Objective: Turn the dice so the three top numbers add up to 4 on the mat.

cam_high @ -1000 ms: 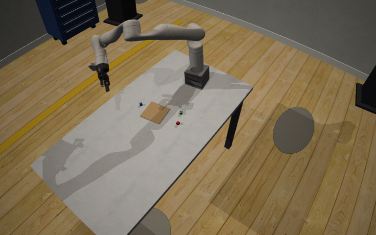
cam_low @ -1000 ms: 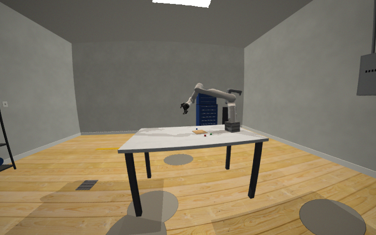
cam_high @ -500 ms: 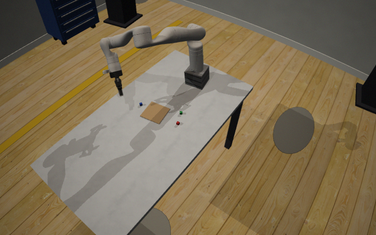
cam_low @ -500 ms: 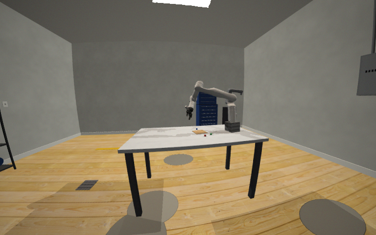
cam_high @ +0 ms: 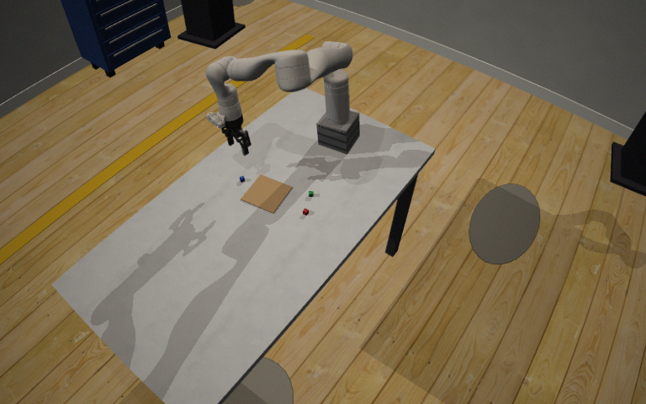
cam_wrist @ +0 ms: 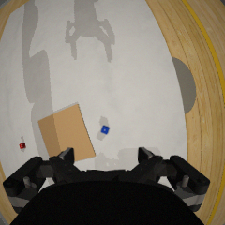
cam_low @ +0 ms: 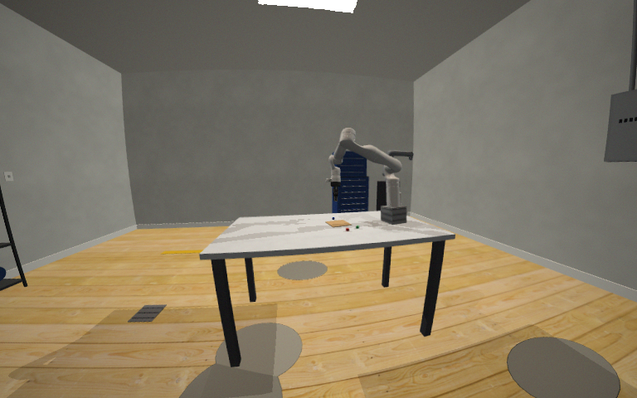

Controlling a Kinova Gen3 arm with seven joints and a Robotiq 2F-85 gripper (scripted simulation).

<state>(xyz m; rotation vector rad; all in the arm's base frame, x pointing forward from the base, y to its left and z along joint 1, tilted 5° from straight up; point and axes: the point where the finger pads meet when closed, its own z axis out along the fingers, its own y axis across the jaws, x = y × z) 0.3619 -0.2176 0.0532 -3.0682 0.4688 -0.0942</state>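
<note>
The green die lies 4 cm behind my hand, 28 cm to the left of it and 14 cm below it. Also, from my hand: blue die 2 cm ahead, 1 cm to the left, 14 cm below; then tan mat 3 cm ahead, 13 cm to the left, 14 cm below; then red die 4 cm ahead, 30 cm to the left, 14 cm below.
</note>
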